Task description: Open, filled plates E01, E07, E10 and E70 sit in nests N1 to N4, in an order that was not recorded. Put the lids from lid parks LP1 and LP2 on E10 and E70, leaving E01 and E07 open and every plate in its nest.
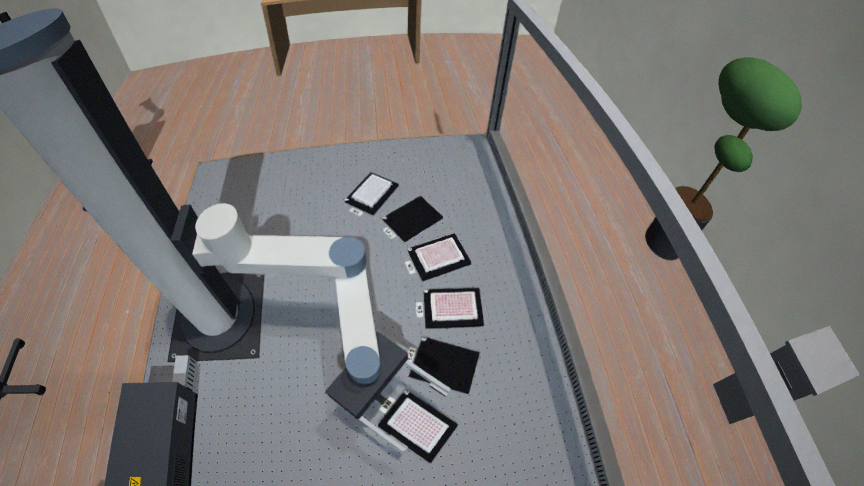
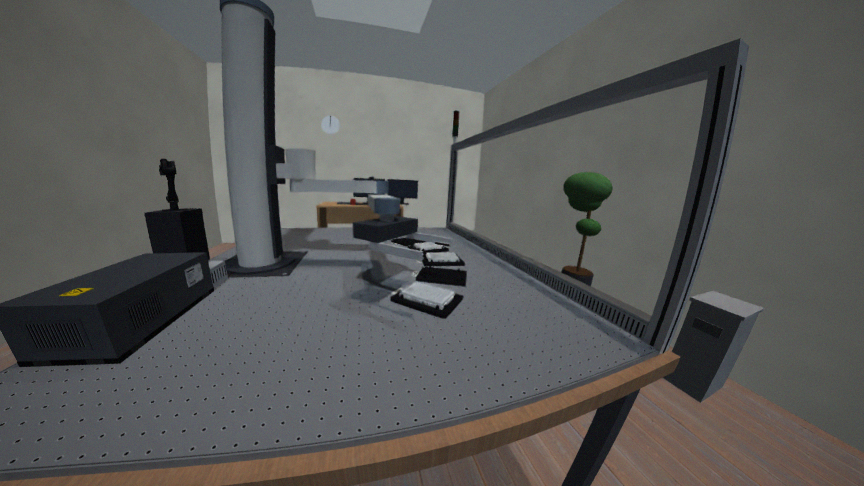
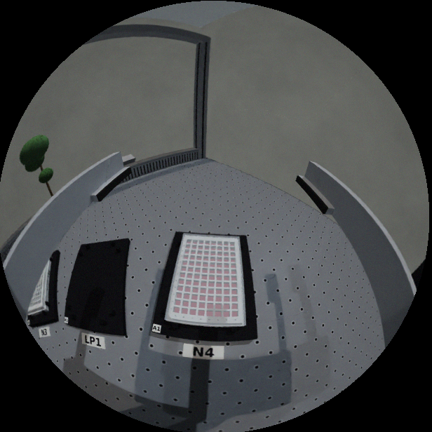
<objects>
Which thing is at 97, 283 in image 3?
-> A lid park LP1.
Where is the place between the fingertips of my gripper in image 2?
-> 438, 248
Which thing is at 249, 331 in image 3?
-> A nest N4.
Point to a lid park LP1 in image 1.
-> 449, 364
</objects>
